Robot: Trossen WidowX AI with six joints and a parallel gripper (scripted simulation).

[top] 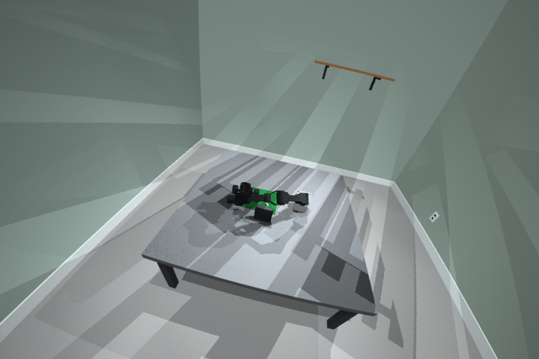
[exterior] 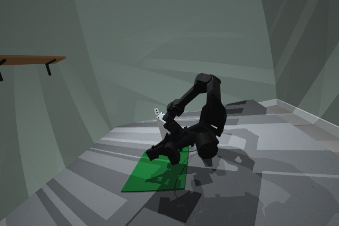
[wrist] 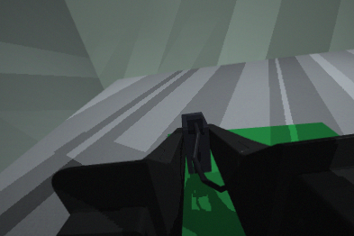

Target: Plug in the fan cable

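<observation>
The green board lies 90 mm behind my gripper tip, 30 mm to the right of it and 140 mm below it. Round my gripper tip: black fan 160 mm behind, 160 mm to the left, 70 mm below; then black plug 10 mm below.
</observation>
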